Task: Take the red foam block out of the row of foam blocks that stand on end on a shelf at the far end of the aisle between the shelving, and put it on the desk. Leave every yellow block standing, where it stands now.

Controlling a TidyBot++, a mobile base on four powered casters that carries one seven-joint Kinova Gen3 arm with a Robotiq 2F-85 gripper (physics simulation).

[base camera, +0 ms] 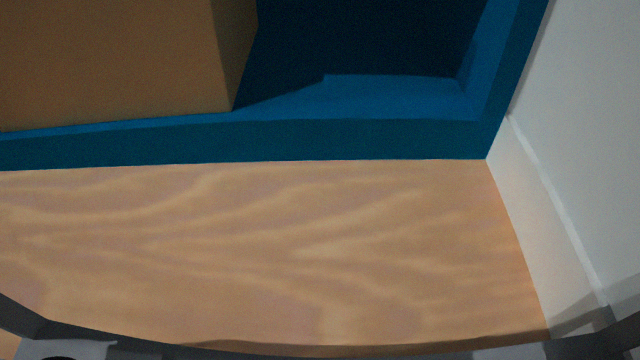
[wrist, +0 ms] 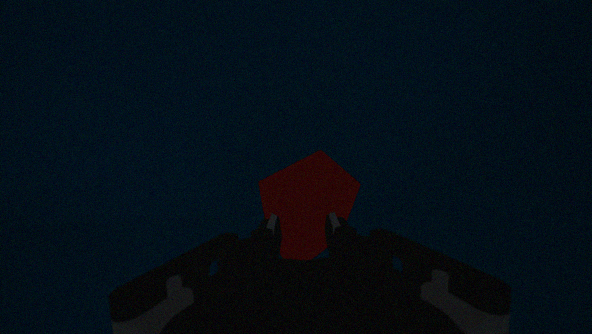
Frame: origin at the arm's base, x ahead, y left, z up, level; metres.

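Seen in the pictures: gripper, fingertip midpoint: [wrist: 303,223].
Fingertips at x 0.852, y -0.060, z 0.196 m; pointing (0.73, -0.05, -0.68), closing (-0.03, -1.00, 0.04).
Offsets run from my fingertips to a thing's top centre. "spot": to the spot under its first point. Level surfaces: height alone.
The red foam block @(0.016 m ahead, 0.004 m right, 0.031 m up) [wrist: 310,192] shows in the dark wrist view, low and near the middle, in front of a dark blue surface. My gripper [wrist: 303,223] is shut on the red block, with one fingertip against each side of it. The far end of the block sticks out beyond the fingertips, and its near end is partly hidden by the gripper body. It is too dark to tell if the block touches the shelf. The yellow blocks and the desk do not show in either view.
In the base camera view, a blue shelving unit [base camera: 300,140] stands close ahead, with a large brown box @(spot: 0.400 m back, 0.336 m left, 0.416 m down) [base camera: 110,60] in its lowest bay at the left. A pale wall [base camera: 590,100] runs along the right. Wood-patterned floor @(0.593 m down) [base camera: 275,250] lies between the unit and my base.
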